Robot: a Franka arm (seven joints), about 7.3 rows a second.
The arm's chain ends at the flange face. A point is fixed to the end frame.
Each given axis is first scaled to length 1.
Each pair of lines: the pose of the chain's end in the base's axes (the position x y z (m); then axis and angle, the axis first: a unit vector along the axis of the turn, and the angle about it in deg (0 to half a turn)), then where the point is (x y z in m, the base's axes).
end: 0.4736, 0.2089, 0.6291, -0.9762, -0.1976, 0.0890, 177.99
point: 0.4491 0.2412 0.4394
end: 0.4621, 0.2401, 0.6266, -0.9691, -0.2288, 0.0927, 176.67
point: 0.4332 0.2759 0.4381
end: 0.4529, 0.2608, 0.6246, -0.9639, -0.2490, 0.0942, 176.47
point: 0.4219 0.2966 0.4365
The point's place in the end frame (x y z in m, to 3 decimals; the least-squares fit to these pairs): 0.022 -0.026 0.191
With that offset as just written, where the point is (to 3 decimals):
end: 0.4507, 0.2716, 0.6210, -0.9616, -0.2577, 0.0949, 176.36
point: 0.419 0.307 0.433
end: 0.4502, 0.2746, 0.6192, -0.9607, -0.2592, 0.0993, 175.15
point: 0.416 0.314 0.432
